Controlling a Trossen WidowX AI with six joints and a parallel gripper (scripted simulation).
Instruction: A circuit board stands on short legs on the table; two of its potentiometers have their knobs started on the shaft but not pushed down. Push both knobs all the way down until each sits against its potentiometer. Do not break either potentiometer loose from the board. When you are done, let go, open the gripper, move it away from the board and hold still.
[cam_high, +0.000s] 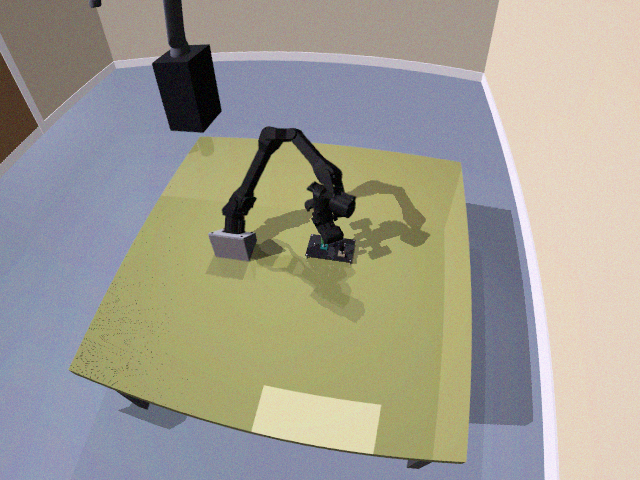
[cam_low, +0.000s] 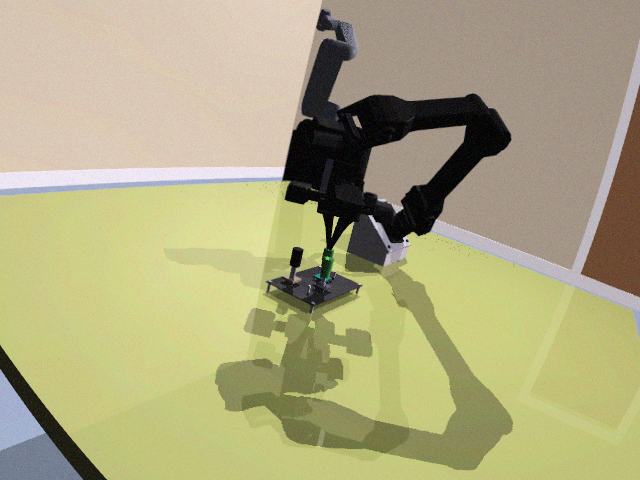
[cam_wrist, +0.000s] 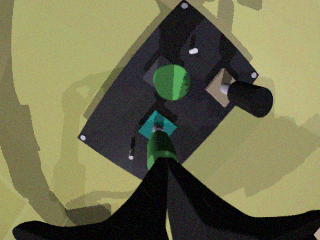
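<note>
The green knob lies 4 cm ahead of my gripper tip, 3 cm to the left of it and 2 cm below it.
</note>
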